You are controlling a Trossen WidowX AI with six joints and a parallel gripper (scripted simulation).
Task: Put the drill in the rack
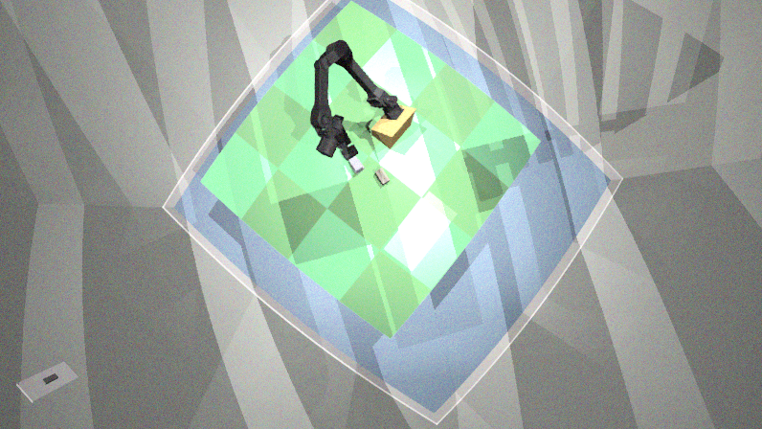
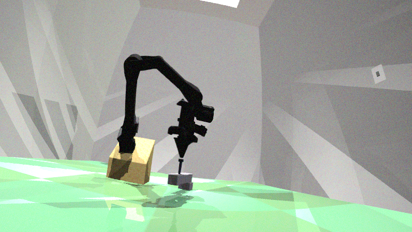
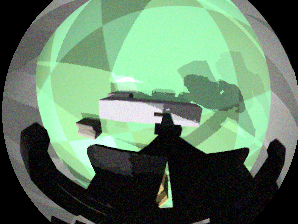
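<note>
The thin dark stem is 40 mm below my gripper tip. Round my gripper tip: grey-tan rack (20 mm ahead, 210 mm to the left, 110 mm below); light grey shape (10 mm ahead, 30 mm to the left, 90 mm below).
</note>
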